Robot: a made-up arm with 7 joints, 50 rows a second.
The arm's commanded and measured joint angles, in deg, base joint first. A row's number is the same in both.
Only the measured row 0 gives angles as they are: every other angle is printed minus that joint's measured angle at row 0.
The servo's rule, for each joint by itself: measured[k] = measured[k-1] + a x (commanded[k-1-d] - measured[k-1]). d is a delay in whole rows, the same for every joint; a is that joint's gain. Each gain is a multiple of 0.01, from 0.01 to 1. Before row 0 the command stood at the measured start. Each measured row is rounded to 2 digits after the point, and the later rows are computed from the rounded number. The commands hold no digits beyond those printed.
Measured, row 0: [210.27 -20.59 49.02 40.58 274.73 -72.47 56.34]
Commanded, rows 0 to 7: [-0.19 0.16 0.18 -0.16 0.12 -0.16 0.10]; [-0.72 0.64 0.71 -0.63 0.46 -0.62 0.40]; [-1.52 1.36 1.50 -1.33 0.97 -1.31 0.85]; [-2.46 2.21 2.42 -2.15 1.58 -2.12 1.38]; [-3.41 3.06 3.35 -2.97 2.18 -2.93 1.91]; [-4.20 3.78 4.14 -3.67 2.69 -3.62 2.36]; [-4.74 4.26 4.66 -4.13 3.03 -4.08 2.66]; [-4.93 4.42 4.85 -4.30 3.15 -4.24 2.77]
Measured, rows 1 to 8: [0.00 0.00 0.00 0.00 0.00 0.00 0.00]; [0.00 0.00 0.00 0.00 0.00 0.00 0.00]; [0.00 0.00 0.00 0.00 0.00 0.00 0.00]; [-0.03 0.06 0.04 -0.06 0.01 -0.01 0.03]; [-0.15 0.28 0.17 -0.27 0.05 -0.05 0.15]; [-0.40 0.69 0.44 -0.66 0.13 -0.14 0.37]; [-0.77 1.27 0.84 -1.21 0.26 -0.28 0.69]; [-1.25 1.95 1.34 -1.86 0.43 -0.47 1.08]
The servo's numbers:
d 3
a 0.18 0.38 0.20 0.37 0.09 0.07 0.32

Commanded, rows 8 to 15: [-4.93 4.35 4.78 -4.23 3.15 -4.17 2.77]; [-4.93 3.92 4.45 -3.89 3.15 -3.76 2.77]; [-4.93 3.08 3.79 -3.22 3.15 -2.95 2.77]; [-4.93 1.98 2.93 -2.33 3.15 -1.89 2.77]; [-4.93 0.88 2.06 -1.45 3.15 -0.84 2.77]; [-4.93 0.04 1.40 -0.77 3.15 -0.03 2.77]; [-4.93 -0.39 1.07 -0.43 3.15 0.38 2.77]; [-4.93 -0.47 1.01 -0.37 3.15 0.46 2.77]
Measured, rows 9 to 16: [-1.78 2.65 1.90 -2.53 0.63 -0.69 1.49]; [-2.31 3.26 2.45 -3.12 0.85 -0.93 1.86]; [-2.78 3.70 2.93 -3.56 1.06 -1.16 2.15]; [-3.17 3.95 3.30 -3.81 1.25 -1.37 2.35]; [-3.49 3.94 3.53 -3.84 1.42 -1.54 2.48]; [-3.75 3.61 3.58 -3.61 1.58 -1.64 2.57]; [-3.96 2.99 3.45 -3.14 1.72 -1.66 2.63]; [-4.13 2.19 3.17 -2.51 1.85 -1.60 2.67]
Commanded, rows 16 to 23: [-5.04 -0.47 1.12 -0.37 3.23 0.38 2.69]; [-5.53 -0.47 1.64 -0.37 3.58 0.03 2.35]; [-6.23 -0.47 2.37 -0.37 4.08 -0.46 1.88]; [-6.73 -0.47 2.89 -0.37 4.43 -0.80 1.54]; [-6.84 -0.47 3.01 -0.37 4.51 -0.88 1.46]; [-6.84 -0.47 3.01 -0.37 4.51 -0.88 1.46]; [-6.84 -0.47 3.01 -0.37 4.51 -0.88 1.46]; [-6.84 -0.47 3.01 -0.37 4.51 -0.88 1.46]
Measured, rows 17 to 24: [-4.27 1.37 2.82 -1.87 1.97 -1.49 2.70]; [-4.39 0.70 2.47 -1.34 2.08 -1.36 2.72]; [-4.49 0.26 2.18 -0.98 2.18 -1.23 2.74]; [-4.59 -0.02 1.97 -0.75 2.27 -1.12 2.72]; [-4.76 -0.19 1.90 -0.61 2.39 -1.04 2.60]; [-5.02 -0.30 1.99 -0.52 2.54 -1.00 2.37]; [-5.33 -0.36 2.17 -0.46 2.71 -0.99 2.10]; [-5.60 -0.40 2.34 -0.43 2.87 -0.98 1.90]
